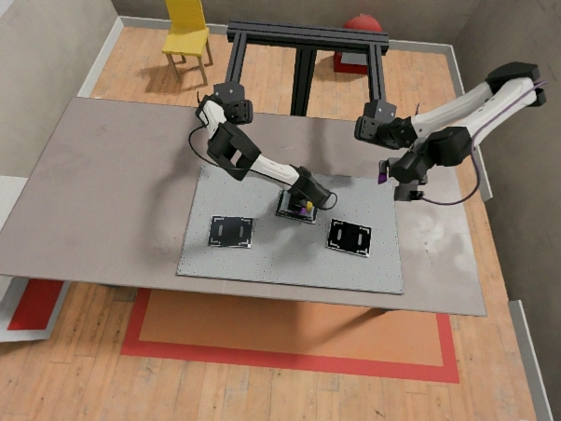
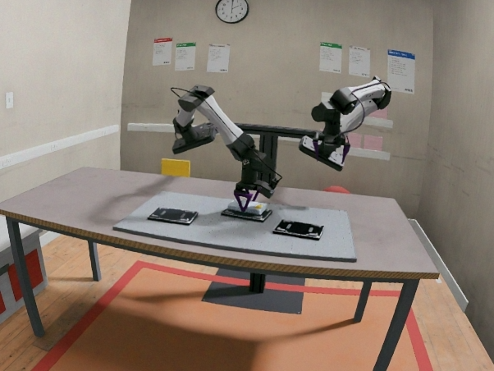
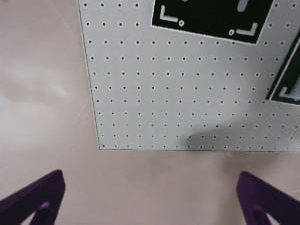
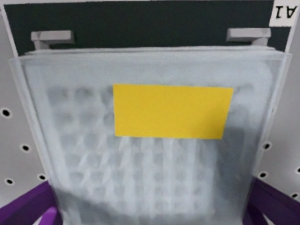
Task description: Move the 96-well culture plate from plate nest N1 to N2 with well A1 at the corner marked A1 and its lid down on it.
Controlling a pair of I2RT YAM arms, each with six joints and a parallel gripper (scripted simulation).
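Note:
Right now my right hand is right at the culture plate.

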